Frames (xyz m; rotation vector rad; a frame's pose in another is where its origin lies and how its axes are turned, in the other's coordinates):
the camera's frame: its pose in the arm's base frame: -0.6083 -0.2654 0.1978 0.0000 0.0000 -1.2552
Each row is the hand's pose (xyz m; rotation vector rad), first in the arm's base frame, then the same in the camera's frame.
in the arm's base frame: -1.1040 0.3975 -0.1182 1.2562 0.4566 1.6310
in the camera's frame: -0.7840 -0.2655 -0.3160 0.9670 1.4301 2.6134
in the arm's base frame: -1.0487 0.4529 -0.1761 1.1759 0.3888 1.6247
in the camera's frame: -0.8195 -0.1957 -0.3739 0.9345 1.2983 2.6471
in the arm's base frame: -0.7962 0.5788 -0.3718 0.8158 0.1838 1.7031
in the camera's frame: -0.8608 0.0834 -0.5696 0.7235 0.8222 2.8517
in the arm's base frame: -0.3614 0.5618 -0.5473 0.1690 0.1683 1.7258
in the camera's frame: -0.7097 0.4915 -0.7451 0.0500 0.3100 2.9724
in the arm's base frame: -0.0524 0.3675 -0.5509 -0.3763 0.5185 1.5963
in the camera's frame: -0.4291 0.7249 -0.7487 -0.7864 0.2566 2.7909
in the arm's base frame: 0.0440 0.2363 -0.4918 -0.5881 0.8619 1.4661
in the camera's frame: -0.2745 0.7758 -0.6896 -1.2429 0.4459 2.5635
